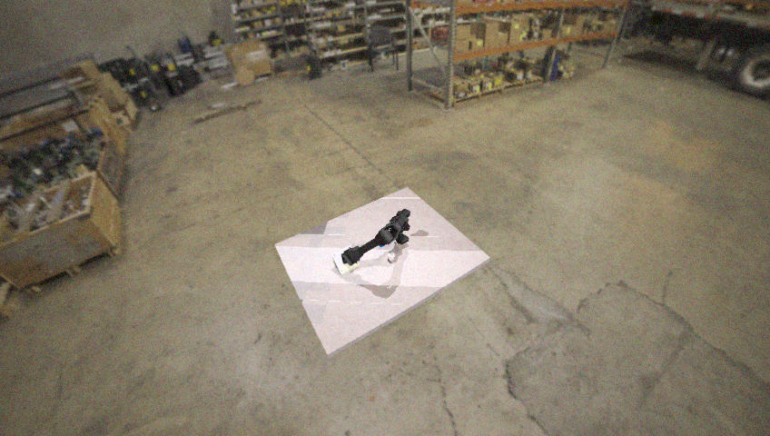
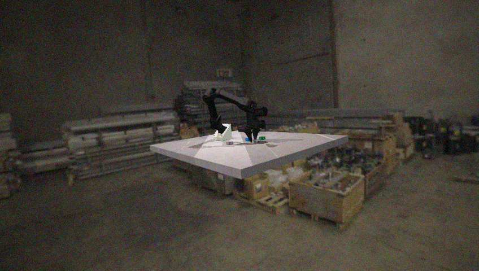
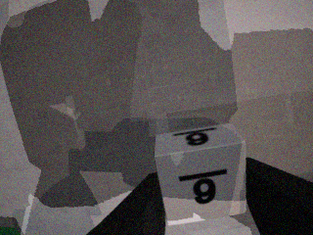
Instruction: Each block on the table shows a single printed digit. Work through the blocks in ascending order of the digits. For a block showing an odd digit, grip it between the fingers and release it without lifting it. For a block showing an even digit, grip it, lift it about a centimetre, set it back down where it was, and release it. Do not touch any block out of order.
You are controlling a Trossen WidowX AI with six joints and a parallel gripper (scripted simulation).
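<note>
The blue block lies 10 cm behind my gripper tip and 3 cm to the left of it. Also, from my gripper tip: green block: 12 cm to the left, 6 cm behind; dark grey block: 12 cm to the right, 10 cm behind.
</note>
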